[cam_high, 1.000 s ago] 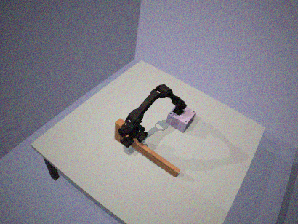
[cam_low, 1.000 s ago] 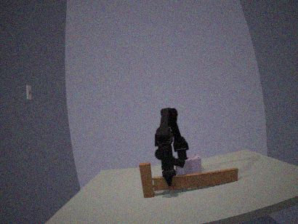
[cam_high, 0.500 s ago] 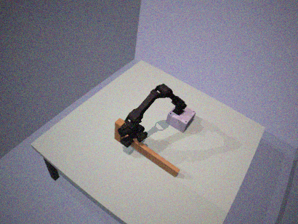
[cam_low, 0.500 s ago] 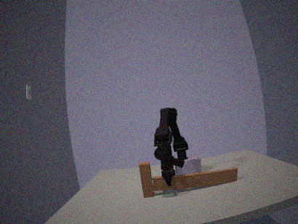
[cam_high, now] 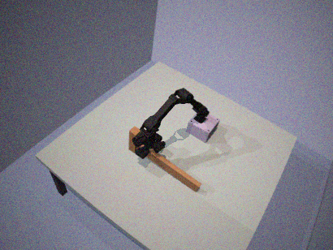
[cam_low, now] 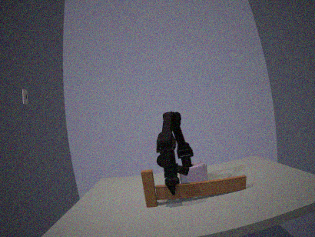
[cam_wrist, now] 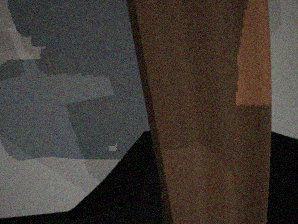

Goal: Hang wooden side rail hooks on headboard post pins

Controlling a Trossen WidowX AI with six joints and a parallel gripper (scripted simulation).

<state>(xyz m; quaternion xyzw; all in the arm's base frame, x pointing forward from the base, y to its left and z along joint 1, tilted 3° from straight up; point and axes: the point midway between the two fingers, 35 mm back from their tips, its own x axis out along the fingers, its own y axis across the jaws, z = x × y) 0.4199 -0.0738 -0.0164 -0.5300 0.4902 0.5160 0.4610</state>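
Right now my gripper tip is 1 cm short of the headboard post, 10 cm to the left of it and 4 cm below it.
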